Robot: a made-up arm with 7 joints.
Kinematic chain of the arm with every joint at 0, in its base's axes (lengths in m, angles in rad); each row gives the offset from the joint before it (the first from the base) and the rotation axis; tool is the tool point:
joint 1: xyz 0 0 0.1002 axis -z
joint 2: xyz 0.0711 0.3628 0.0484 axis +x
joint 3: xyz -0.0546 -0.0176 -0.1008 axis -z
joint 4: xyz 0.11 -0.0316 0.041 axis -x
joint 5: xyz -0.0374 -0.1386 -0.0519 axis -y
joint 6: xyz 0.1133 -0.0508 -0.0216 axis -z
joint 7: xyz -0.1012 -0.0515 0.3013 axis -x
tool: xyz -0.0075 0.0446 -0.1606
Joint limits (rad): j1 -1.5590..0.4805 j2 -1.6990..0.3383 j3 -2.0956..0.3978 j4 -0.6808..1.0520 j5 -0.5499..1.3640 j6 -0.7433..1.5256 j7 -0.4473..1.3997
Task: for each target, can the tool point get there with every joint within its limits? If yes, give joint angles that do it. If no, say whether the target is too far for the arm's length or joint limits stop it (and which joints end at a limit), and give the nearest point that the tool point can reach.
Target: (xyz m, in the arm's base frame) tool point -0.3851 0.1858 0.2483
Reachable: yes | joints -1.3981 -1.3744 -0.0633 0.2837 0.4705 1.1447 -0.2236
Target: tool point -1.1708 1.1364 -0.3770
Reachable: no: too far | nearest point -0.6285 0.6100 -0.0620 | short by 0.819 m
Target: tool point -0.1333 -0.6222 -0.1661
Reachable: no: joint limits stop it (at a limit: joint 1, joint 2, joint 3, joint 5, joint 7) | nearest point -0.1028 -0.2595 -0.1325 | short by 0.366 m
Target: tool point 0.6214 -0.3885 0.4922
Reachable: no: joint limits stop it (at a limit: joint 1, joint 4, joint 5, joint 6, joint 7) | nearest point 0.4601 -0.1439 0.3758 | short by 0.315 m
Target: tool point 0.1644 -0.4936 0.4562
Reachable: no: joint limits stop it (at a limit: joint 1, joint 4, joint 5, joint 6, joint 7) | nearest point 0.1673 -0.2360 0.3587 | short by 0.275 m
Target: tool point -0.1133 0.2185 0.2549
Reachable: yes | joints -0.8195 -0.1312 -0.6415 0.6153 0.3101 0.9712 0.7760
